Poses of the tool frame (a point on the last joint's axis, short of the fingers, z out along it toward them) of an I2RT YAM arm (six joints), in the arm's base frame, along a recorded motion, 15 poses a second.
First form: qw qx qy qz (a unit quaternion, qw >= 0); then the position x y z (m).
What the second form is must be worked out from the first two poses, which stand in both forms.
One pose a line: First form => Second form
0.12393 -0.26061 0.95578 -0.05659 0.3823 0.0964 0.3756 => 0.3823 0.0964 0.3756 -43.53 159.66 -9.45
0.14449 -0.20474 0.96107 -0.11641 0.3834 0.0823 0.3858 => 0.3834 0.0823 0.3858 -33.81 158.69 -19.22
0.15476 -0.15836 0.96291 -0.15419 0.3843 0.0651 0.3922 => 0.3843 0.0651 0.3922 -26.00 158.08 -25.31
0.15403 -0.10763 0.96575 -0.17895 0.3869 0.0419 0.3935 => 0.3869 0.0419 0.3935 -17.68 158.61 -29.39
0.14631 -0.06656 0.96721 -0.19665 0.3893 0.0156 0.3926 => 0.3893 0.0156 0.3926 -10.98 159.54 -32.44
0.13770 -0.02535 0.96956 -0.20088 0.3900 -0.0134 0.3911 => 0.3900 -0.0134 0.3911 -4.20 160.70 -33.30
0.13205 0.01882 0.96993 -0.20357 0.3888 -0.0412 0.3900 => 0.3888 -0.0412 0.3900 3.13 161.28 -33.85
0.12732 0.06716 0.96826 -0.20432 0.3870 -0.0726 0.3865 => 0.3870 -0.0726 0.3865 11.20 161.44 -34.07
